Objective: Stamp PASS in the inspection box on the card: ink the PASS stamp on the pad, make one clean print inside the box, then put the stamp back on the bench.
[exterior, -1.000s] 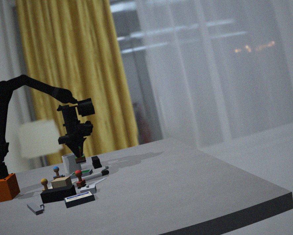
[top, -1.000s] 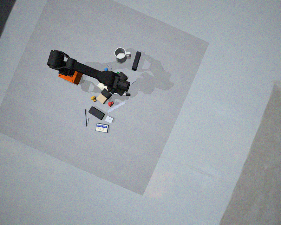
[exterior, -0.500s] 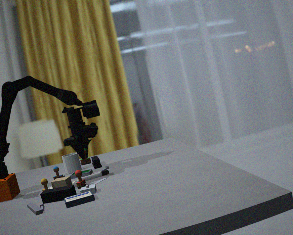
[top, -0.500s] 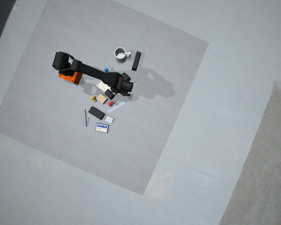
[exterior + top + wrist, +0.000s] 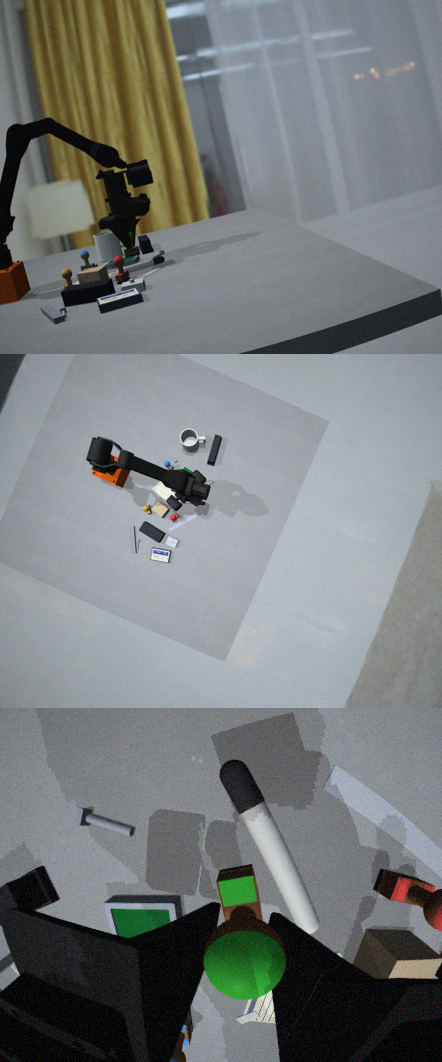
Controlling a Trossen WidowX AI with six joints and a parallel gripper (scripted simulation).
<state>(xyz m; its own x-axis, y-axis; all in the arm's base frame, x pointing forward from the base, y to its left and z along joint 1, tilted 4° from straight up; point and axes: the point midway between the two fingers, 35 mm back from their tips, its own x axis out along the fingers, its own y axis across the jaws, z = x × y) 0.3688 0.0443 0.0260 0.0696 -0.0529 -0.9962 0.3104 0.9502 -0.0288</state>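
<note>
The marker is 30 mm ahead of my gripper tip, 20 mm to the right of it and 50 mm below it. From my gripper tip the other things lie so: green-knobbed PASS stamp: right at my gripper tip; then green ink pad: 50 mm behind, 90 mm to the left, 50 mm below; then red stamp: 20 mm behind, 130 mm to the right, 40 mm below.
</note>
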